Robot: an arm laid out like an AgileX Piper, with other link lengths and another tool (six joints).
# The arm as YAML. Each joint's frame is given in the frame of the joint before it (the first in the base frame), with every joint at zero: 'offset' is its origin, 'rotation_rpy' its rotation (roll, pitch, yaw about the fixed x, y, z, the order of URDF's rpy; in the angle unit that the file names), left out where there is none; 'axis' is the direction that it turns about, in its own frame. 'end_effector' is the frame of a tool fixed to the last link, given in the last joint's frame.
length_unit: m
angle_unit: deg
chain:
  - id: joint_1
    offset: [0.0, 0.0, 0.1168]
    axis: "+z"
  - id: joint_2
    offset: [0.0, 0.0, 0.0]
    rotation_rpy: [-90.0, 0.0, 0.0]
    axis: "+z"
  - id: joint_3
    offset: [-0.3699, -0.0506, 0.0]
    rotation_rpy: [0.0, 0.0, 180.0]
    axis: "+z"
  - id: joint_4
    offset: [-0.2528, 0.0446, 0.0]
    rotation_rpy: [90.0, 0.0, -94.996]
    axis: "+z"
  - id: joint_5
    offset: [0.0, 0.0, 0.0]
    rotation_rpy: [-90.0, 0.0, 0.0]
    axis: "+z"
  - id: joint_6
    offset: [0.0, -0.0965, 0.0]
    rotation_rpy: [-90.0, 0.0, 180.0]
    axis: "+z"
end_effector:
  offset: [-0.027, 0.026, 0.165]
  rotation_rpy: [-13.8, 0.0, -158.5]
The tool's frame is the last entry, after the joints.
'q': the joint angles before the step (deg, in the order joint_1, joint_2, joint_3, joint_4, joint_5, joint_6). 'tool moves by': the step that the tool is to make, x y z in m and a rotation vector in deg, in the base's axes. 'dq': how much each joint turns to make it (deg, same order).
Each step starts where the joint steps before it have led.
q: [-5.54 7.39 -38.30 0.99 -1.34 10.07]
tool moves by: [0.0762 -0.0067 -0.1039 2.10 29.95 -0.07]
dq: [-0.01 8.93 -1.25 -0.36 22.34 -0.35]
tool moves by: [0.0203 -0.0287 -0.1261 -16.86 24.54 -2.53]
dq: [0.04 4.56 10.52 -8.35 7.58 -11.42]
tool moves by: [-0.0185 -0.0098 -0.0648 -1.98 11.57 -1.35]
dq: [0.01 -0.03 4.99 -2.86 6.41 -0.49]
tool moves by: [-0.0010 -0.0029 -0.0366 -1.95 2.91 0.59]
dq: [-0.08 0.04 6.50 -2.05 -3.92 -0.12]
